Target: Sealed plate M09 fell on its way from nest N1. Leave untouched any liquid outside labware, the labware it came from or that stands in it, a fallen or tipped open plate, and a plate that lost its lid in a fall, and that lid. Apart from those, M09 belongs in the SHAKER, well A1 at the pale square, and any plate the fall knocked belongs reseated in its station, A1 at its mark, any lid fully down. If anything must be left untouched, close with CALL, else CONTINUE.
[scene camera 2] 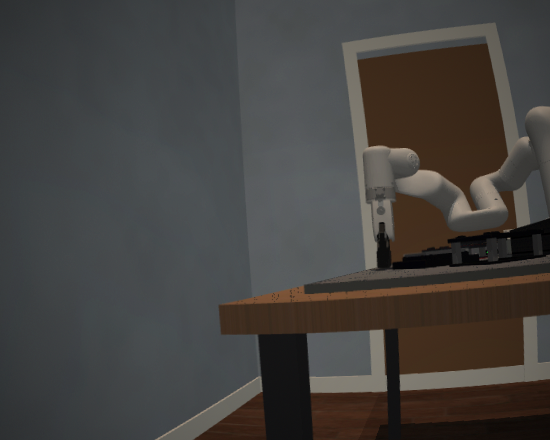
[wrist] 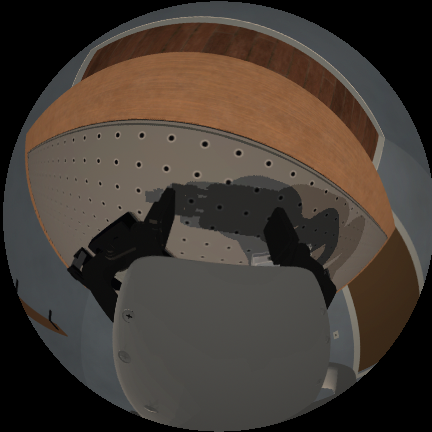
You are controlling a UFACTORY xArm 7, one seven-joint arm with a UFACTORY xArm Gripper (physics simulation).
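Frame: origin at the arm's base, x ahead, y left, z up, level; millimetres.
Seen in the pictures: gripper, fingertip midpoint: (scene camera 2: 384, 267) (wrist: 224, 210).
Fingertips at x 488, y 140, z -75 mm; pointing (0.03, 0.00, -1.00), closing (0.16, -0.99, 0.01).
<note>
Offsets run from my fingertips to a thing's top centre. "pt": to the spot under its first point.
My gripper (scene camera 2: 383, 264) (wrist: 224, 210) is open, with its fingers wide apart and no thing between the tips. It points down close above the grey perforated board (scene camera 2: 425, 284) (wrist: 155, 150). A small pale, clear piece of labware {dx -88, dy -124, dz +9 mm} (wrist: 261, 259) shows beside the right finger, at the edge of the gripper's body; the rest of it is hidden and no label can be read. I cannot tell from this which plate it is, or how its lid sits. The shaker's pale square, nest N1 and any liquid cannot be made out.
Low black stations {pt dx -256, dy +300, dz +24 mm} (scene camera 2: 490, 247) stand on the board to the right of the gripper in the scene view. Dark parts {pt dx -186, dy +220, dz +20 mm} (wrist: 80, 260) lie at the left finger in the wrist view, hard to separate from it. The wooden table (scene camera 2: 350, 317) (wrist: 200, 85) extends past the board's edge.
</note>
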